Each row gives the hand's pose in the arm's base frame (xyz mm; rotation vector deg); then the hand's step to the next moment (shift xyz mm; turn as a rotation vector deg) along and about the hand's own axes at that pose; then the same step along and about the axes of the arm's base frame.
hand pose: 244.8 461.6 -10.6 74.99 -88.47 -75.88
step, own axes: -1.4 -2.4 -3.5 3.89 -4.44 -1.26
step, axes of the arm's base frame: 4.2 0.6 -1.4 1.34 -3.92 -4.39
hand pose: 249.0 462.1 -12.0 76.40 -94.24 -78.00
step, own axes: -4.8 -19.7 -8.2 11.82 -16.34 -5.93
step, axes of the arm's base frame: 15.0 2.6 -15.7 6.84 -12.49 -15.47
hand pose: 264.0 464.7 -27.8 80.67 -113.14 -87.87
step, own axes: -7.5 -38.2 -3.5 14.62 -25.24 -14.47
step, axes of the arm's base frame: 26.0 5.3 -28.7 16.06 -19.49 -20.55
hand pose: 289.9 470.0 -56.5 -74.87 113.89 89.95
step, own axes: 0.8 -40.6 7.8 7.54 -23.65 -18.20
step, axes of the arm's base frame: 29.1 6.7 -28.6 19.78 -19.48 -13.29
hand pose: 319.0 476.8 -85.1 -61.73 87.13 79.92
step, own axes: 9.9 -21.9 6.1 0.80 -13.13 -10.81
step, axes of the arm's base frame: 17.5 4.6 -16.9 12.08 -11.27 -4.13
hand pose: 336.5 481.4 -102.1 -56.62 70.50 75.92
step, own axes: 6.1 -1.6 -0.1 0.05 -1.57 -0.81
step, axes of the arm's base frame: 0.8 0.7 -6.2 1.49 -0.88 -0.38
